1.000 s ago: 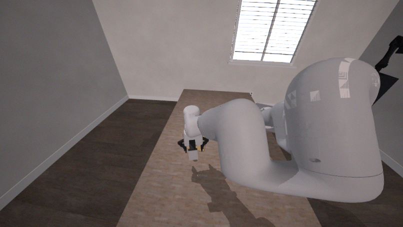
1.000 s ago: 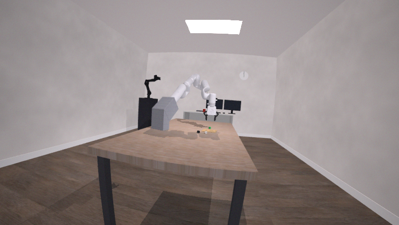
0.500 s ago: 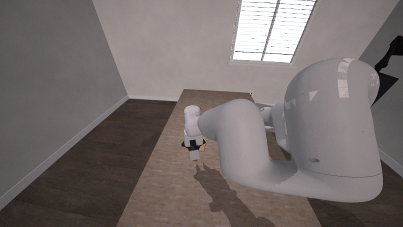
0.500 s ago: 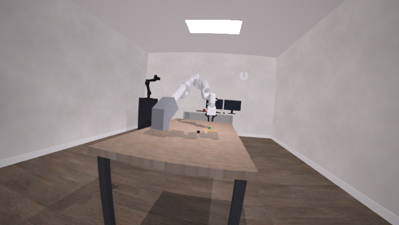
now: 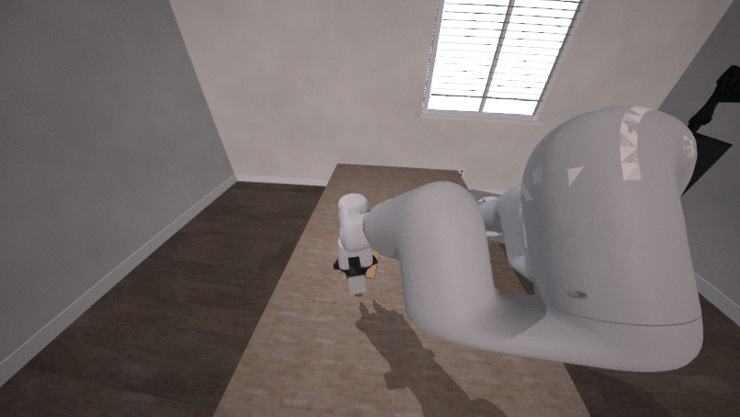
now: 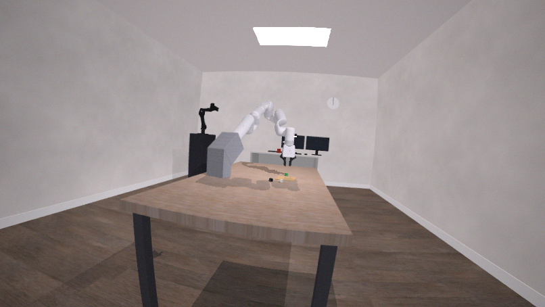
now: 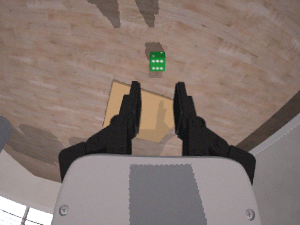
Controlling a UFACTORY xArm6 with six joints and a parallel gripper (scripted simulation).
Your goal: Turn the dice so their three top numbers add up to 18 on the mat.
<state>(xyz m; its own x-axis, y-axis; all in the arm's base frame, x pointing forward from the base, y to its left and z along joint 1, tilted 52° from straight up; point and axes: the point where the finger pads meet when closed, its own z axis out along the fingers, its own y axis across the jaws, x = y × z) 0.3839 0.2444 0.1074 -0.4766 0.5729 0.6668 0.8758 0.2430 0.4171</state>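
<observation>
Now: hand 9 cm above the green die. The rest, counted from my hand: black die 2 cm behind, 30 cm to the right, 9 cm below; then mat 4 cm ahead, 13 cm to the right, 10 cm below; then white die 5 cm ahead, 28 cm to the right, 9 cm below.
</observation>
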